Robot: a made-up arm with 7 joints. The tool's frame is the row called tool. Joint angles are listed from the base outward.
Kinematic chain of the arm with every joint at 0, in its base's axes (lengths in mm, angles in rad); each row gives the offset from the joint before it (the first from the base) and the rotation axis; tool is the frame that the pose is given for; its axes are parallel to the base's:
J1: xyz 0 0 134 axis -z
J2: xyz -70 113 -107 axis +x
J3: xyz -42 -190 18 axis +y
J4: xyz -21 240 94 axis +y
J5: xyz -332 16 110 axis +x
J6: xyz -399 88 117 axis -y
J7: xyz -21 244 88 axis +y
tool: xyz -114 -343 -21
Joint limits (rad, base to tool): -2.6..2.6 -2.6..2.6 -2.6..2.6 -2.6..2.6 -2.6..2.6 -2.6..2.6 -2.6..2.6
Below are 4 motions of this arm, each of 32 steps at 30 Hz.
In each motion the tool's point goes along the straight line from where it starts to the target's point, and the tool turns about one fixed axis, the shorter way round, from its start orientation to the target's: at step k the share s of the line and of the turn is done. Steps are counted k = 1, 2, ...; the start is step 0. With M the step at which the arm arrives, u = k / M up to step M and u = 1 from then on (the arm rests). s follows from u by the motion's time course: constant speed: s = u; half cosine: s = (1 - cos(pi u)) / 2; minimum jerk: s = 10 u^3 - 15 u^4 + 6 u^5.
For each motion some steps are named. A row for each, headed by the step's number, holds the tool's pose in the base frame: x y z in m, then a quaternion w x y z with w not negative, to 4 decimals.
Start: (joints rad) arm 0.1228 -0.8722 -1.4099 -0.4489 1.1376 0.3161 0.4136
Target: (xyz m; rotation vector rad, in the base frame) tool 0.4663 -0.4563 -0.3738 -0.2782 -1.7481 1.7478
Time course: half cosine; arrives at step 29
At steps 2, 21, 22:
2: -0.1941 -0.6185 -0.4665 0.6506 0.0200 -0.4059 0.6415
21: 0.3485 -0.4852 -0.3903 0.3865 -0.0843 -0.6274 0.6707
22: 0.3748 -0.4788 -0.3866 0.3722 -0.0892 -0.6362 0.6699

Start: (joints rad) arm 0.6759 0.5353 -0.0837 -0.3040 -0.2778 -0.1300 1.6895
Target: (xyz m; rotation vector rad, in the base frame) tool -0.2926 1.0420 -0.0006 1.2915 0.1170 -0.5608
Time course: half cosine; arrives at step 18
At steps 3, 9, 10, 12, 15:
3: -0.6610 0.7302 0.2740 0.7243 0.3697 0.5460 -0.2014
9: -0.4900 0.8749 0.1466 0.7702 0.4922 0.3295 -0.2364
10: -0.4558 0.9039 0.1210 0.7734 0.5132 0.2830 -0.2417
12: -0.3913 0.9585 0.0730 0.7739 0.5488 0.1937 -0.2498
15: -0.3191 1.0196 0.0191 0.7659 0.5827 0.0915 -0.2561

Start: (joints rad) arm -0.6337 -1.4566 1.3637 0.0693 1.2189 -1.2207 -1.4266
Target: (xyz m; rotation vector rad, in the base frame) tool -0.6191 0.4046 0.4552 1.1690 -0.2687 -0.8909
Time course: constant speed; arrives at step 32
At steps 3, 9, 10, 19, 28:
3: -0.5510 0.7266 0.2012 0.9224 -0.1019 0.0077 -0.3724
9: -0.5651 0.6600 0.2537 0.9178 0.0355 -0.0210 -0.3949
10: -0.5675 0.6489 0.2625 0.9152 0.0584 -0.0257 -0.3979
19: -0.5886 0.5490 0.3413 0.8691 0.2615 -0.0676 -0.4144
28: -0.6097 0.4490 0.4202 0.7834 0.4528 -0.1064 -0.4122

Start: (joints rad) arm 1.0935 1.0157 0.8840 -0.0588 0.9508 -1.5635 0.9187
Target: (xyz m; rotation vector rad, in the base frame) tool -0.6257 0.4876 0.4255 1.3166 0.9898 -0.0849
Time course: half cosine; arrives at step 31
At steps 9, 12, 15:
9: -0.5914 0.0930 0.3029 0.3179 0.5729 0.4393 0.6146
12: -0.5971 0.1579 0.3231 0.3967 0.5996 0.4582 0.5227
15: -0.6034 0.2305 0.3456 0.4775 0.6183 0.4708 0.4100

